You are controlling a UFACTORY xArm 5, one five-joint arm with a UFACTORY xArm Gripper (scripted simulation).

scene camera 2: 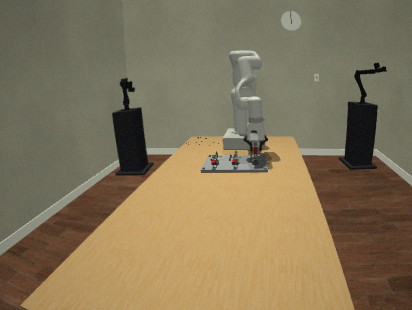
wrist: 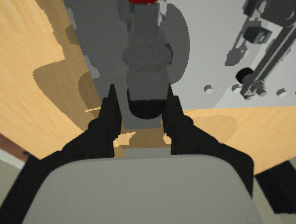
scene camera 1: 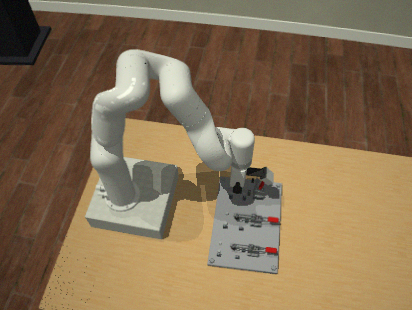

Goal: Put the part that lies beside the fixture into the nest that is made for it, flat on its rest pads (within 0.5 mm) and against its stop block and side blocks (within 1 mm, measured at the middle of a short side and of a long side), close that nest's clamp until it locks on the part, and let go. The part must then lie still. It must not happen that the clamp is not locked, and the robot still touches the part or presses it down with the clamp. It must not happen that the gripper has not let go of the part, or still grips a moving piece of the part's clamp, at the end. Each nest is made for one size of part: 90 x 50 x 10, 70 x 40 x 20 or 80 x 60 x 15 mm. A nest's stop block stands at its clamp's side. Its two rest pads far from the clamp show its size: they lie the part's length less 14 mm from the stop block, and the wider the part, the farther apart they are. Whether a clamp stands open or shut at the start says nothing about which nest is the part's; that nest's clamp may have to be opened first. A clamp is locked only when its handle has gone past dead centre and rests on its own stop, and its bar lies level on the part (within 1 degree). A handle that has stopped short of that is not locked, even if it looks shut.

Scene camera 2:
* grey fixture plate: 245, 164
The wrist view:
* my gripper: 141, 94
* grey part: 120, 70
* grey fixture plate: 205, 47
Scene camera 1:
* grey fixture plate: 267, 235
